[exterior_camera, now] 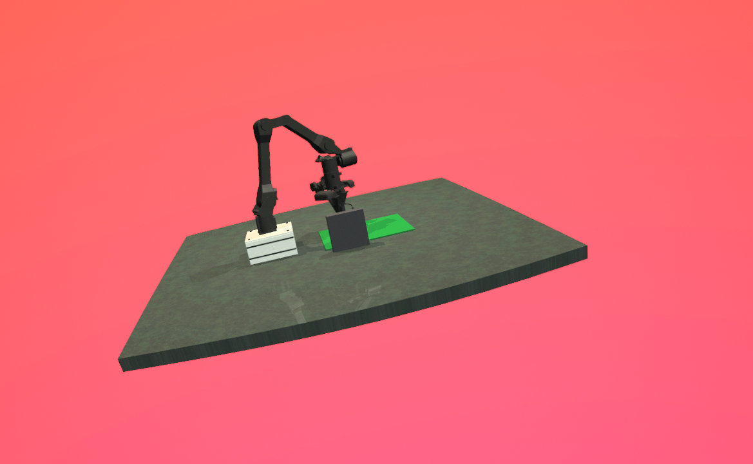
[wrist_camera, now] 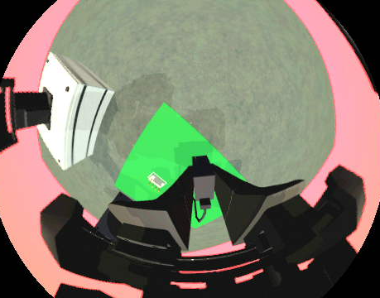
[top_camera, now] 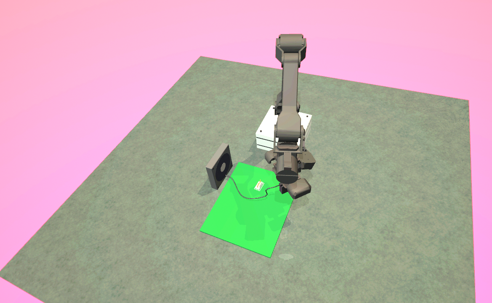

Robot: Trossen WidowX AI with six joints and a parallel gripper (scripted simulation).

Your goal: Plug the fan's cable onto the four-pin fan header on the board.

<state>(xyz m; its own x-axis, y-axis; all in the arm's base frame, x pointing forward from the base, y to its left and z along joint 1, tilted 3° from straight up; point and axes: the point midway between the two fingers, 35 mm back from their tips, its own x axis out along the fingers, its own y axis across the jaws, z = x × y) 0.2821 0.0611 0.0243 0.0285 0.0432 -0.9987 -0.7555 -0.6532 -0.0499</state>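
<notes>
Now: gripper tip 11 cm to the left of the green board, 8 cm above it and 5 cm short of it. The rest, counted from my gripper tip: fan cable plug (1 cm above); then fan (24 cm to the right, 4 cm behind).
</notes>
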